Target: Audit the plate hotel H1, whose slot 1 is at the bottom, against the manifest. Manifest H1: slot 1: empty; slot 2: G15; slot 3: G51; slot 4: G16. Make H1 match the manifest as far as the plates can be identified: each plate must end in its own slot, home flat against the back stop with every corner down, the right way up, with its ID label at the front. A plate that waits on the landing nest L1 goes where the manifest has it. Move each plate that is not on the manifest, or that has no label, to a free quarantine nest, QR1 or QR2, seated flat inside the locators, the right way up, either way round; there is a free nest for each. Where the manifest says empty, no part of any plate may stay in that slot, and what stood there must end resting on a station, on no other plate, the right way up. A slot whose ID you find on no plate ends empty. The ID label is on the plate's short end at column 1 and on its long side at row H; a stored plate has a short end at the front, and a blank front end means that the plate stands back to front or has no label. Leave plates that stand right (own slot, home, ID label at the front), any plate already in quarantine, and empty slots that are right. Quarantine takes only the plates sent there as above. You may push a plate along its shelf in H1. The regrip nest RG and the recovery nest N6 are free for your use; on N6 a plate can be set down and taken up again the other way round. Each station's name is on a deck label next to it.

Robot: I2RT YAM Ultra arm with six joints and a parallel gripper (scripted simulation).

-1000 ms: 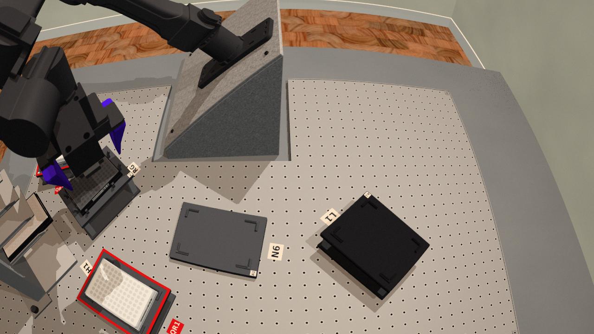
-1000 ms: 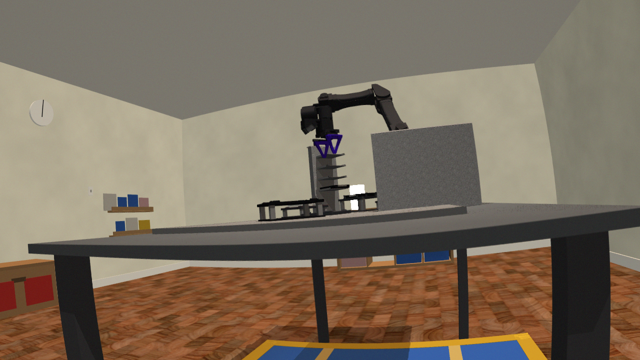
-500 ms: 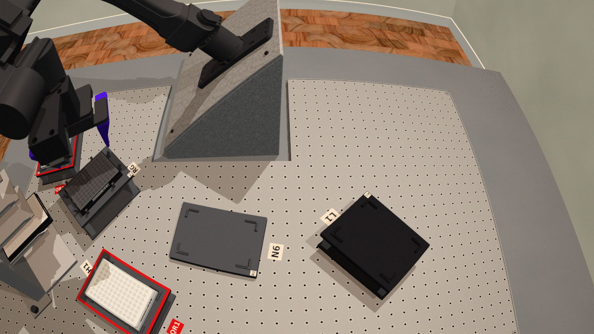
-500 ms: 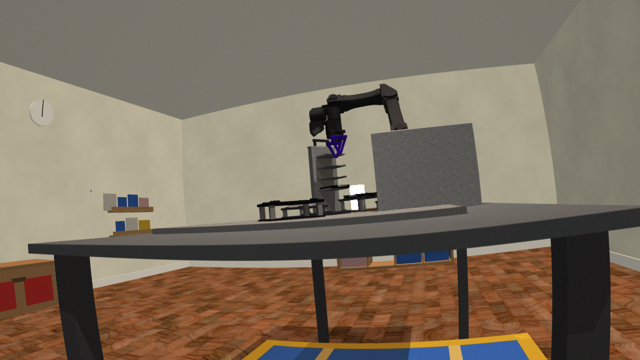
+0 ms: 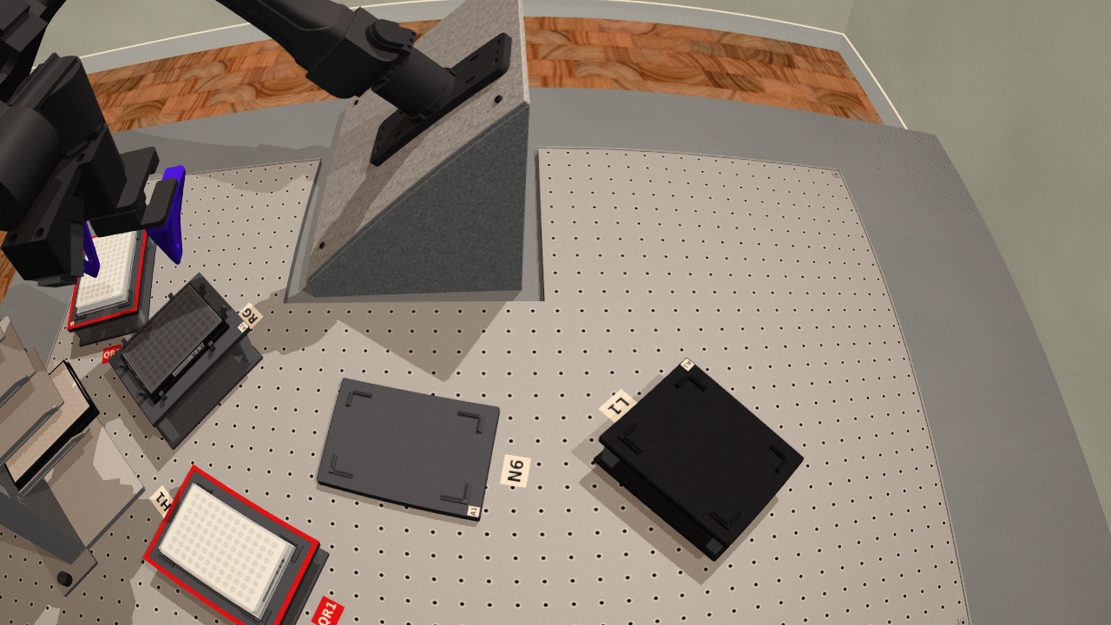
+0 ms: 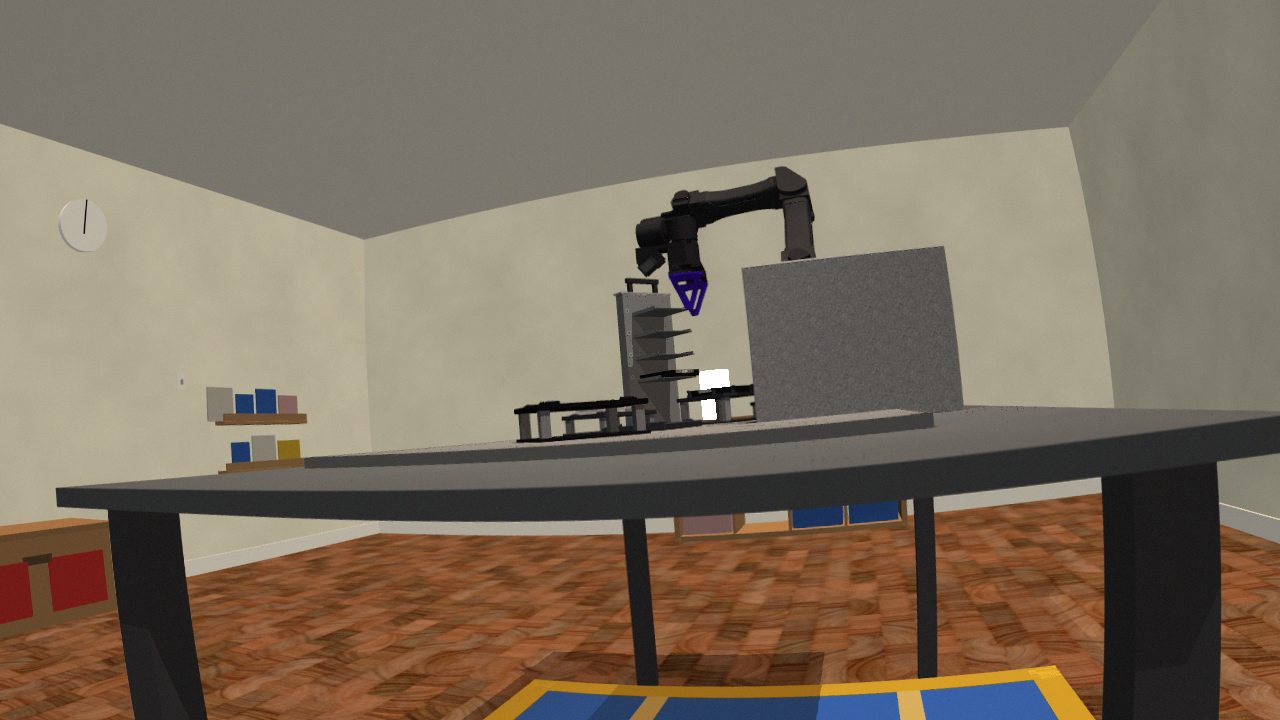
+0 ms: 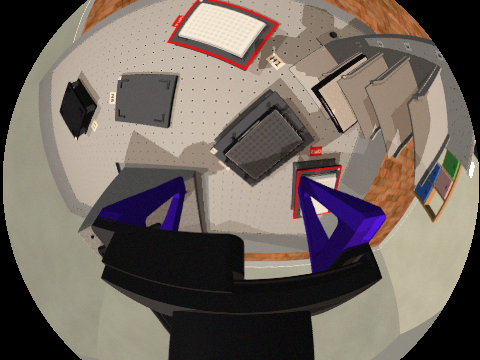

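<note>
My hand is 190 mm above the regrip nest RG, 50 mm to the left of it and 40 mm past it. The rest, counted from my hand: plate hotel H1: 210 mm to the right, 170 mm ahead, 80 mm below; quarantine nest QR1: 210 mm below, 180 mm ahead, 60 mm to the left; recovery nest N6: 240 mm below, 230 mm to the left, 30 mm ahead.
</note>
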